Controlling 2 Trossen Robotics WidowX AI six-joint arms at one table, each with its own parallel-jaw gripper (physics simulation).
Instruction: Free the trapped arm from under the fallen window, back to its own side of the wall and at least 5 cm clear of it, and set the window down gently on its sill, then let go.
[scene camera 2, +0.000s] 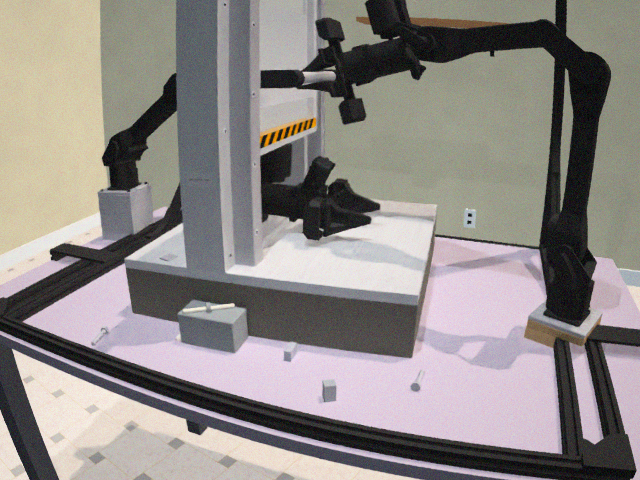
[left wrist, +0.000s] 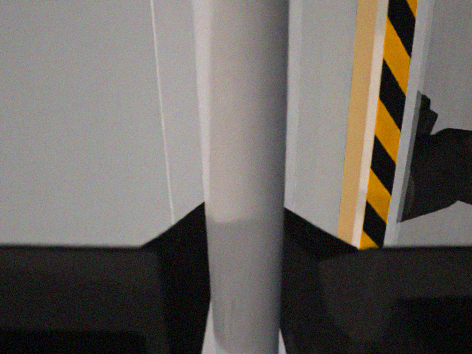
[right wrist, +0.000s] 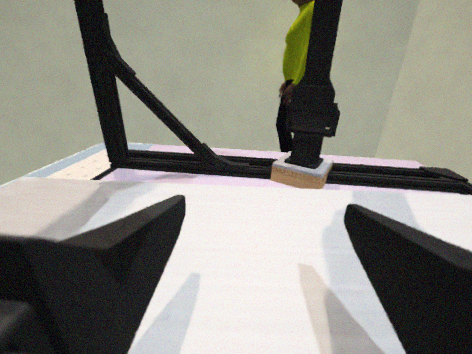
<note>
The pictures show: the left gripper, the right gripper and a window.
The left gripper is seen too in the left wrist view. The right gripper also shows in the right wrist view.
</note>
